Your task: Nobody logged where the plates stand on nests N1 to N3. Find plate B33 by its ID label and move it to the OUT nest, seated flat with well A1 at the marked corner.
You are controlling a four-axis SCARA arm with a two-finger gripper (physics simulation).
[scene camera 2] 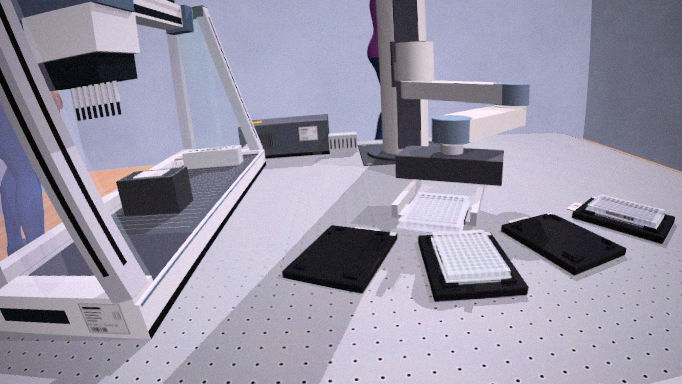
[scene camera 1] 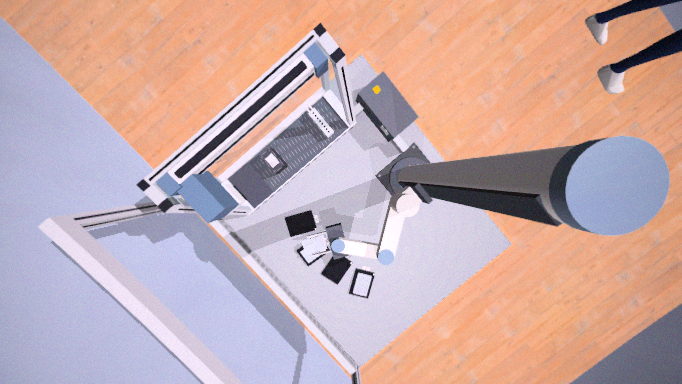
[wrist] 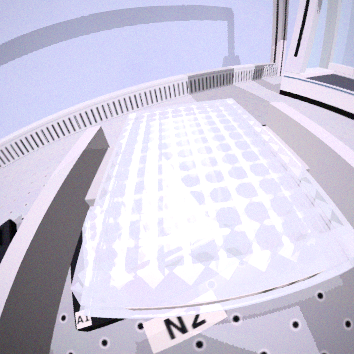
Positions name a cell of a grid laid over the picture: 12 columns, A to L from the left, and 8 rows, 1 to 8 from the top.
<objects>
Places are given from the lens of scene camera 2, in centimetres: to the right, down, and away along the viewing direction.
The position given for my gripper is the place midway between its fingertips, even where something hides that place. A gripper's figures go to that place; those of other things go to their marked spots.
my gripper (scene camera 2: H5): 13, 3, 50
white well plate (scene camera 2: H5): 13, 3, 50
black OUT nest (scene camera 2: K6): 35, 9, 48
black nest labelled N1 (scene camera 2: L5): 52, 7, 49
black nest labelled N3 (scene camera 2: G6): 1, 10, 52
The marked spots on the black nest labelled N1 and the white well plate are 40 cm apart.
</objects>
